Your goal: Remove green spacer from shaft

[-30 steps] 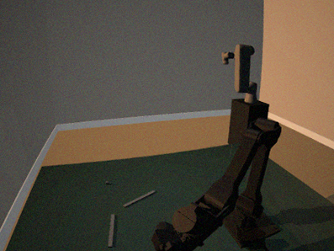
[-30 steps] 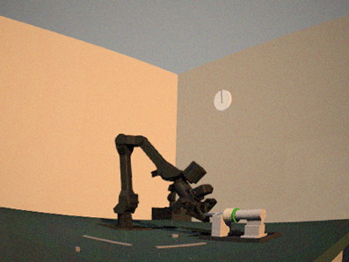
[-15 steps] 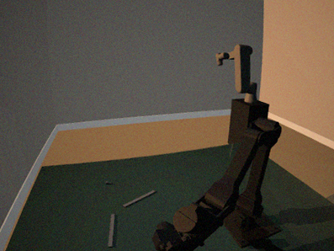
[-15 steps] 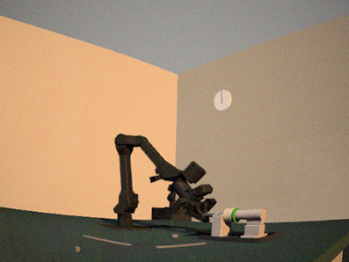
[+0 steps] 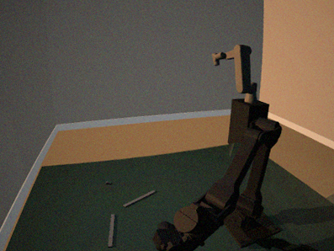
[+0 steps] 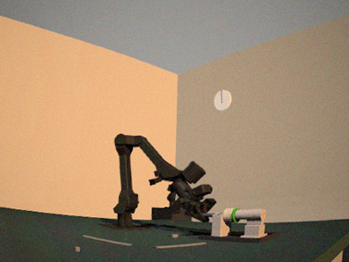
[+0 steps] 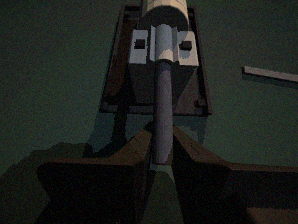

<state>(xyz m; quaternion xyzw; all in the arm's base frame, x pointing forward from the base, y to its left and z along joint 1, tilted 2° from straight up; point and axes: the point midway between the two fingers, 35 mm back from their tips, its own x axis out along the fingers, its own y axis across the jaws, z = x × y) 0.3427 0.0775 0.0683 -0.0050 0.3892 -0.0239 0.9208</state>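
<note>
Now: gripper tip 6 cm short of the shaft and 2 cm below it. Also, from my gripper tip: tan spacer (11 cm ahead, 2 cm above); then green spacer (12 cm ahead, 1 cm to the right, 2 cm above).
</note>
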